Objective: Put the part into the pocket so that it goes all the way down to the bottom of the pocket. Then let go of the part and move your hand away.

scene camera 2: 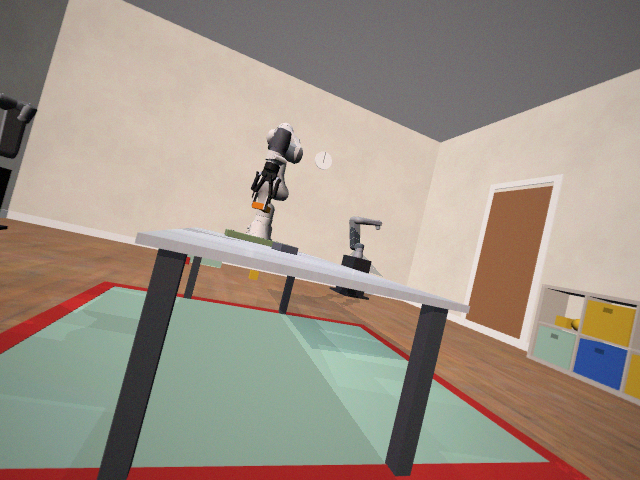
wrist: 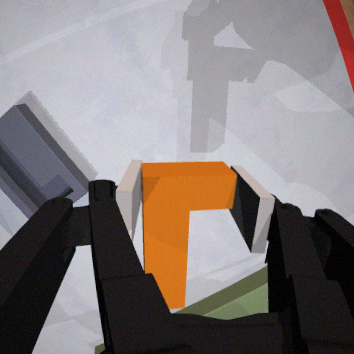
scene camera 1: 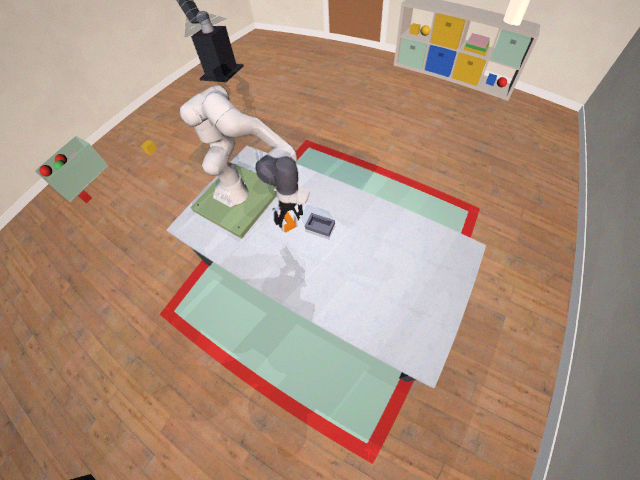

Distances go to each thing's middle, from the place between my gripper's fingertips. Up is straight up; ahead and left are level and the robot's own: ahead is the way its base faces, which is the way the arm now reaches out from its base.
The orange L-shaped part (wrist: 169,190) lies 20 mm behind my hand, 30 mm to the left of it and 10 mm above it. From my hand the other things lie so: pocket block (wrist: 43,170) (80 mm ahead, 160 mm to the left, 170 mm below).
